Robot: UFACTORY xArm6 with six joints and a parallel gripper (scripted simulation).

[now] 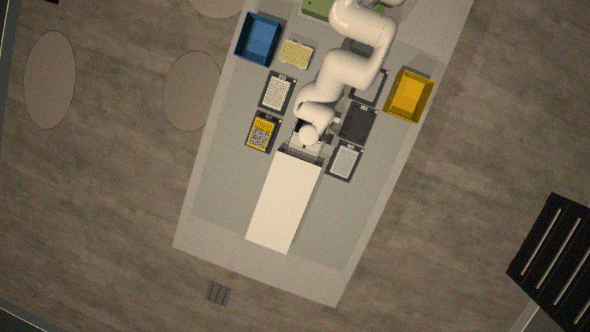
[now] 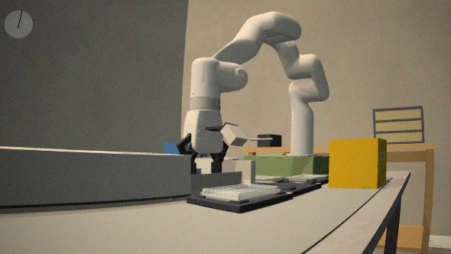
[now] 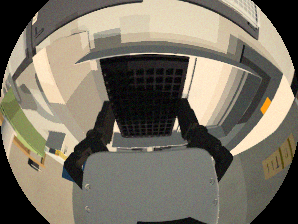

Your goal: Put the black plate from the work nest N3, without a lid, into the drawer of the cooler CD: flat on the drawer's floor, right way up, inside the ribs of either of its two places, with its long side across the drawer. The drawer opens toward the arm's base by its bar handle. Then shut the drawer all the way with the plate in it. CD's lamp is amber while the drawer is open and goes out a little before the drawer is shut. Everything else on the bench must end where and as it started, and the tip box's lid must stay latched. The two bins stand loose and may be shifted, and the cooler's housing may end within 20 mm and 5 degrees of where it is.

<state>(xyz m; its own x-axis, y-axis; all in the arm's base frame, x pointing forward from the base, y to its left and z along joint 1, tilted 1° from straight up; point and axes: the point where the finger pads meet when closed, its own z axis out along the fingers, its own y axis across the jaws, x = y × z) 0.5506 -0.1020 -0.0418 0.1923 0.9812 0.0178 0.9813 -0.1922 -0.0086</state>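
Now: hand 1 cm above the black plate. The rest, counted from my hand: yellow bin: 19 cm behind, 37 cm to the left; yellow tip box: 5 cm ahead, 21 cm to the right, 2 cm above; drawer: 3 cm ahead, 1 cm to the right, 1 cm below.
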